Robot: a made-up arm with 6 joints. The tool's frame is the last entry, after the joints. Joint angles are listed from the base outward.
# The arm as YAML. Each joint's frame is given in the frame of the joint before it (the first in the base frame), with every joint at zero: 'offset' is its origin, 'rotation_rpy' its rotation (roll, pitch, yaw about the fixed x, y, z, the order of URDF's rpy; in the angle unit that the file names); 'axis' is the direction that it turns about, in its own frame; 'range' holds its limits. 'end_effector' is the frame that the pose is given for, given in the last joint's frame.
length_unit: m
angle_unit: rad
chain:
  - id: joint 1
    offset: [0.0, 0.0, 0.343]
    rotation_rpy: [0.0, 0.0, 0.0]
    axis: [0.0, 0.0, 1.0]
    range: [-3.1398, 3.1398]
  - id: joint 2
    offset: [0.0, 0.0, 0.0]
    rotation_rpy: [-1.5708, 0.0, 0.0]
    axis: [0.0, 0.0, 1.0]
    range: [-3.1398, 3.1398]
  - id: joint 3
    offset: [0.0, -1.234, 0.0]
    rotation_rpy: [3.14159, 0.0, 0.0]
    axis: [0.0, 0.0, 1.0]
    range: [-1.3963, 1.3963]
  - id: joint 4
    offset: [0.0, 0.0, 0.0]
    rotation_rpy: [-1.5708, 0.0, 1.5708]
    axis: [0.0, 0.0, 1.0]
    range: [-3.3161, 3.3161]
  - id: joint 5
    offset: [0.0, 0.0, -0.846]
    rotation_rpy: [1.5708, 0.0, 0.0]
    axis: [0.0, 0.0, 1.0]
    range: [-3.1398, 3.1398]
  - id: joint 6
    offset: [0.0, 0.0, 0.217]
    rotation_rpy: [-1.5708, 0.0, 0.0]
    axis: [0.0, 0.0, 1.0]
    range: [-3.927, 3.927]
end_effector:
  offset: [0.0, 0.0, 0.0]
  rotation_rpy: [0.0, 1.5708, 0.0]
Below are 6 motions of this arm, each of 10 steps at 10 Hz.
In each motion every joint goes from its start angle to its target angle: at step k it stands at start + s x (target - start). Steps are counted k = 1, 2, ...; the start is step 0. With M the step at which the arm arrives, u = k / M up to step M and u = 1 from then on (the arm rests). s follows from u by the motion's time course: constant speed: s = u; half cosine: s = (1 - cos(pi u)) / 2; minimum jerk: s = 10 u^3 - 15 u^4 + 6 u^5.
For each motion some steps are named. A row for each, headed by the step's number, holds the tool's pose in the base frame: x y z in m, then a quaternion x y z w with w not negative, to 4 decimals.
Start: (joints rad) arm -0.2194 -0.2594 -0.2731 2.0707 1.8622 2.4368
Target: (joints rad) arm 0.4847 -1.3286 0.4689 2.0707 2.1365 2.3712
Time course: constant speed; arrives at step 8
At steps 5, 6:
5: -0.7925 -0.0712 1.9272 0.2175 0.5672 0.4139 0.6780
6: -1.0541 -0.2269 1.8120 0.1572 0.4991 0.4727 0.7091

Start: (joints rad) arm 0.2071 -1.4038 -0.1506 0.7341 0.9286 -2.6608
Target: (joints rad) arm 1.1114 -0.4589 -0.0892 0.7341 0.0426 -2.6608
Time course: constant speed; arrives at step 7
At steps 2, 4, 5, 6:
2: -0.6282 -0.4958 1.6559 0.5591 -0.0953 0.7559 0.3271
4: -0.2059 -0.3970 1.8267 0.6913 0.0700 0.6428 0.3225
5: -0.0228 -0.2710 1.8746 0.7273 0.1602 0.5777 0.3341
6: 0.1253 -0.1024 1.8961 0.7422 0.2504 0.5100 0.3555

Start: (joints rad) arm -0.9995 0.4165 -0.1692 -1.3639 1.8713 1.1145
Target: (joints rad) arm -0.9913 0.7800 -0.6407 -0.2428 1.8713 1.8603
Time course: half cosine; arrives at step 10
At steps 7, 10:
7: 0.3701 -0.9211 0.4489 -0.6206 0.3146 -0.6237 0.3562
10: 0.3400 -0.9042 0.3760 -0.7041 0.3401 -0.4915 0.3834

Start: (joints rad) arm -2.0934 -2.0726 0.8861 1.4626 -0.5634 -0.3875
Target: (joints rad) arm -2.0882 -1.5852 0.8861 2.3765 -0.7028 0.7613
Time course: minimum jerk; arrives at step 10
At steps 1, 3, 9, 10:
1: 0.9573 1.7056 -0.3009 0.6063 0.5523 0.4701 0.3261
3: 1.0039 1.7285 -0.1528 0.5329 0.4749 0.5586 0.4224
9: 1.1207 1.6549 0.7237 -0.0226 -0.0965 0.6836 0.7231
10: 1.1204 1.6523 0.7330 -0.0290 -0.1024 0.6816 0.7240

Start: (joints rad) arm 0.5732 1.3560 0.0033 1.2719 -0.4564 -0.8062
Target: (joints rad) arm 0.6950 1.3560 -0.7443 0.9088 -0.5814 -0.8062
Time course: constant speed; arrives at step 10
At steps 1, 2, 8, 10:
1: 1.3141 0.7855 -0.2020 -0.4801 0.6009 0.1709 0.6158
2: 1.2557 0.7593 -0.2241 -0.4825 0.6296 0.1625 0.5868
8: 0.9049 0.5639 -0.2465 -0.5046 0.7661 0.0823 0.3894
10: 0.7967 0.4906 -0.2106 -0.5142 0.7958 0.0454 0.3167

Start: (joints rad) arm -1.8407 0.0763 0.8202 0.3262 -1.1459 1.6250
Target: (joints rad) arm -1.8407 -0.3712 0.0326 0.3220 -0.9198 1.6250
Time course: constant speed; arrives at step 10
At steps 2, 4, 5, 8, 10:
2: -0.3582 -0.5238 2.1603 -0.2802 0.7551 -0.4298 0.4082
4: -0.3391 -0.4545 2.1105 -0.2795 0.7592 -0.4172 0.4141
5: -0.3294 -0.4190 2.0809 -0.2792 0.7611 -0.4109 0.4171
8: -0.2995 -0.3106 1.9742 -0.2782 0.7661 -0.3920 0.4267
10: -0.2793 -0.2375 1.8885 -0.2775 0.7688 -0.3796 0.4334

